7 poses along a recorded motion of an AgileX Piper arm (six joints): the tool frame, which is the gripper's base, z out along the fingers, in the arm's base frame.
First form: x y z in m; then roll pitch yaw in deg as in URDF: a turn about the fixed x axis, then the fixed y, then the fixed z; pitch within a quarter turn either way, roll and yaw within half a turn.
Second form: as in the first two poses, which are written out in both.
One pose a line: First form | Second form
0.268, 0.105, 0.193, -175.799, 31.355, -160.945 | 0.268, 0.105, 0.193, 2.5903, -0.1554, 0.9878, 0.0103
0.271, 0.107, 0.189, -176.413, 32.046, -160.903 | 0.271, 0.107, 0.189, 2.5801, -0.1570, 0.9875, 0.0168
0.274, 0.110, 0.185, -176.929, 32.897, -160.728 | 0.274, 0.110, 0.185, 2.5670, -0.1595, 0.9869, 0.0230
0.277, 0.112, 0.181, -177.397, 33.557, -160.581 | 0.277, 0.112, 0.181, 2.5570, -0.1618, 0.9864, 0.0284
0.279, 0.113, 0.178, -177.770, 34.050, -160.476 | 0.279, 0.113, 0.178, 2.5497, -0.1636, 0.9860, 0.0327
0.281, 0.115, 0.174, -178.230, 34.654, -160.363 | 0.281, 0.115, 0.174, 2.5407, -0.1657, 0.9855, 0.0380
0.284, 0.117, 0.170, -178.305, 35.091, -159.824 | 0.284, 0.117, 0.170, 2.5338, -0.1704, 0.9845, 0.0408
